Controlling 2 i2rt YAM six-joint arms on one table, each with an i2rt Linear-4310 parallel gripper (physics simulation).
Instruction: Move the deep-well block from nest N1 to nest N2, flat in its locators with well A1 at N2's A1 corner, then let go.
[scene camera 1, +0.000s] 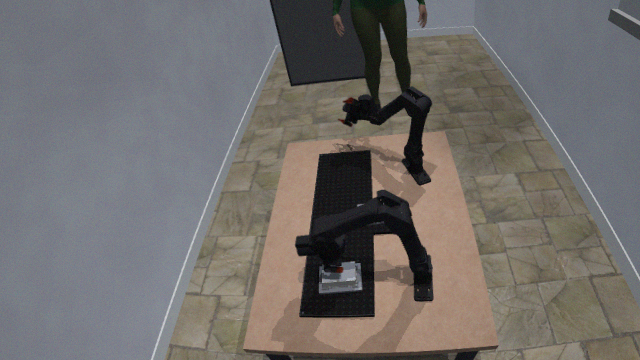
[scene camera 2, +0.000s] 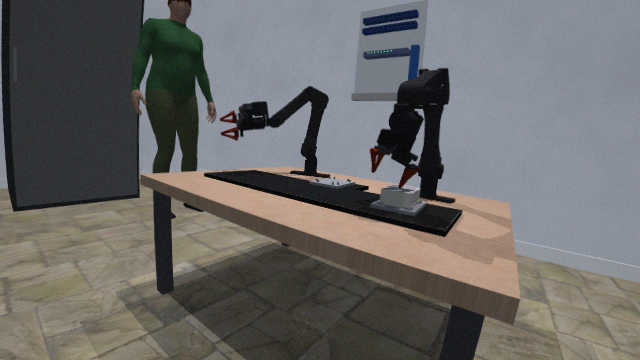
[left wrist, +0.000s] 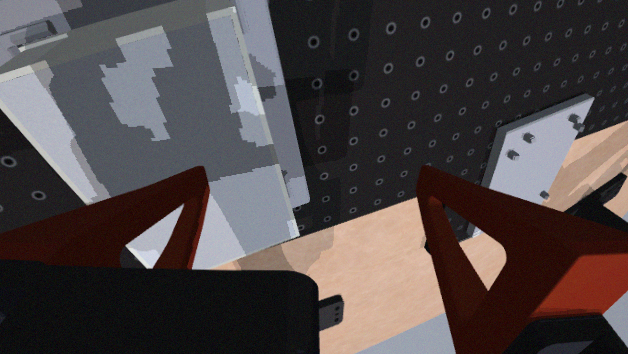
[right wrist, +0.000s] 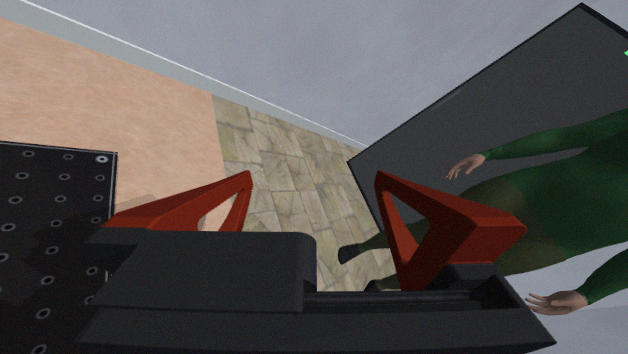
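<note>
There is a grey nest plate (left wrist: 526, 155) here. I can also see a pale grey block (left wrist: 114, 106), though in the right wrist view the block is out of frame. My left gripper (scene camera 2: 385, 180) is open and touches the pale grey block, and the left wrist view shows my left gripper (left wrist: 312, 177) as well. My right gripper (right wrist: 313, 177) is open too, and it holds nothing.
</note>
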